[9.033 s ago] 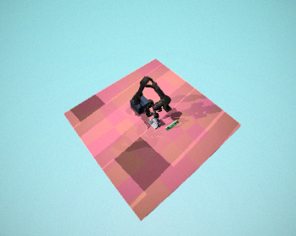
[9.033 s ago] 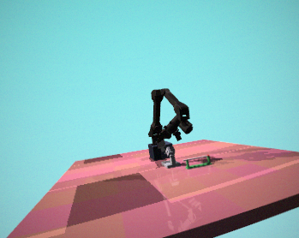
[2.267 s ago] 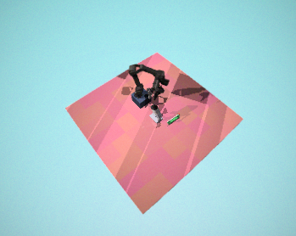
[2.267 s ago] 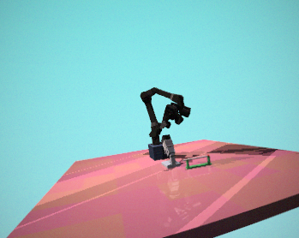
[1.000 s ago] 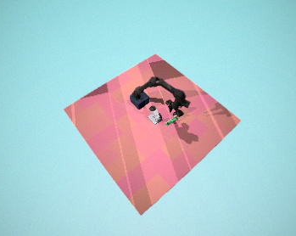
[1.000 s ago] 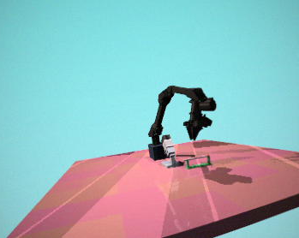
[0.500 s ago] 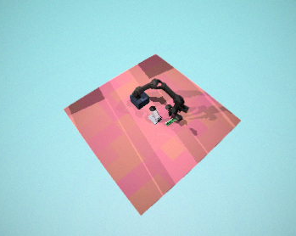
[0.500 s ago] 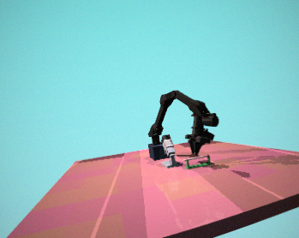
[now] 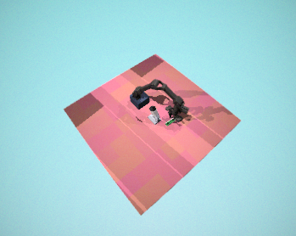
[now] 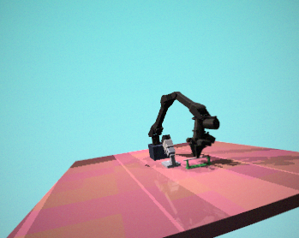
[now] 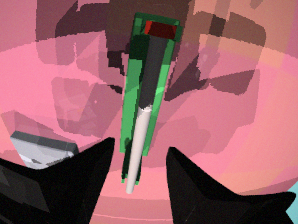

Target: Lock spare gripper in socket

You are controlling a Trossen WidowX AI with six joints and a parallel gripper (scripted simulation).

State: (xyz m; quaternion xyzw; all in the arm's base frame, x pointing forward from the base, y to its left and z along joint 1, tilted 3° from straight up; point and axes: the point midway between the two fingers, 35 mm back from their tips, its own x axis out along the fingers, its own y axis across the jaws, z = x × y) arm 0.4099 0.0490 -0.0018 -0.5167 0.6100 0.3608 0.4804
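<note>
Now: gripper tip 20 mm above the green rest and 10 mm to the right of it. Round my gripper tip: spare gripper: 150 mm behind, 80 mm to the right, 70 mm above; grey mount: 130 mm behind, 80 mm to the right, 10 mm above.
</note>
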